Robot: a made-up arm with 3 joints. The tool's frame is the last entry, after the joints.
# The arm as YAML. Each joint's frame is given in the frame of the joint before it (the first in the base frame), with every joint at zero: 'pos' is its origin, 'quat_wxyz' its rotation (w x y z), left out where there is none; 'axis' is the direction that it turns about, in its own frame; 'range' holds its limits. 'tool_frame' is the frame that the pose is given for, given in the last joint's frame.
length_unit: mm
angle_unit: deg
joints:
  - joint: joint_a
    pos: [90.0, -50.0, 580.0]
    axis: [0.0, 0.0, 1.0]
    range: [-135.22, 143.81]
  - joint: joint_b
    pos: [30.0, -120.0, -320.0]
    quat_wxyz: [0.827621, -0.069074, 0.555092, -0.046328]
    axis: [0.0, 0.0, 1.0]
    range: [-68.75, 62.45]
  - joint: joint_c
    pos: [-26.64, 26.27, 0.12]
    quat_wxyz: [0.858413, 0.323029, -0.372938, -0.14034]
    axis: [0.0, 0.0, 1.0]
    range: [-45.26, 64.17]
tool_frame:
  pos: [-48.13, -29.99, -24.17]
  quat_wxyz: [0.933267, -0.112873, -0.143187, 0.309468]
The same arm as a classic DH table. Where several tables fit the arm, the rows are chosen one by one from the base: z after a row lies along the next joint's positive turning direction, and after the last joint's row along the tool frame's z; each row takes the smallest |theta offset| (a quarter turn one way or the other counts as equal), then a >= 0, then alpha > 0; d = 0 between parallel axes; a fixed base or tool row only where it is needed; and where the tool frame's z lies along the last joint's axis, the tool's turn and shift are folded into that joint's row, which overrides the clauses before.
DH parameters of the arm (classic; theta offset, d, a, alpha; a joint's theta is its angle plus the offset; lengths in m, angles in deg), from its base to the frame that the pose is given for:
base (fixed): -29.05 0.0000 0.1030 0.00
joint_a: -57.06 0.2512 0.1218 -68.02
joint_b: 21.32 0.0183 -0.0363 59.13
joint_c: -70.09 -0.1050 0.0446 21.01
tool (fixed): 146.59 0.0977 0.0000 0.00
Joint limits (deg, base to tool): -135.22..143.81 -68.75..62.45 -45.26..64.17

